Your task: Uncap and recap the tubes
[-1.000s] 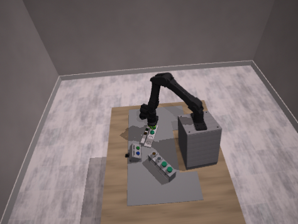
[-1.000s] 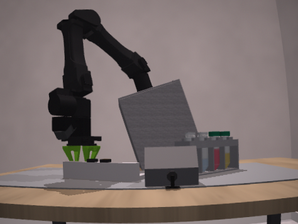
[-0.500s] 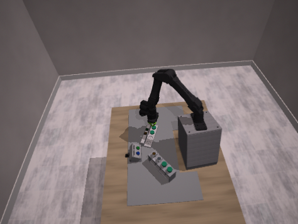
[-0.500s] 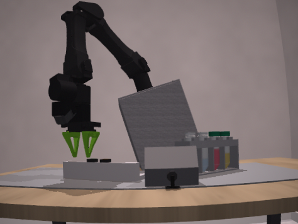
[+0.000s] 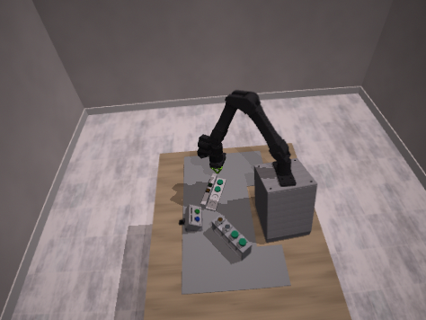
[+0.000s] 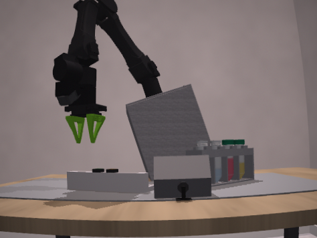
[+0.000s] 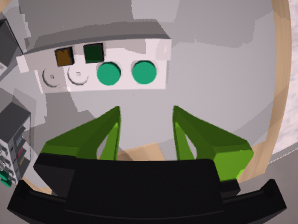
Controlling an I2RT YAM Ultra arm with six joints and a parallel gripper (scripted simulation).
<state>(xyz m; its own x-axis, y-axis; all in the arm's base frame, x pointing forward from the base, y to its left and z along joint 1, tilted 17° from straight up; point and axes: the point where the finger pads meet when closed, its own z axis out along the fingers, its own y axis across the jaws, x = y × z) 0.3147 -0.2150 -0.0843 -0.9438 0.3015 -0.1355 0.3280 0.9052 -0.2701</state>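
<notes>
The green ready key is 120 mm ahead of my hand, 230 mm to the left of it and 60 mm below it. From my hand the other things lie so: blue cycle key: 120 mm ahead, 270 mm to the left, 60 mm below.
</notes>
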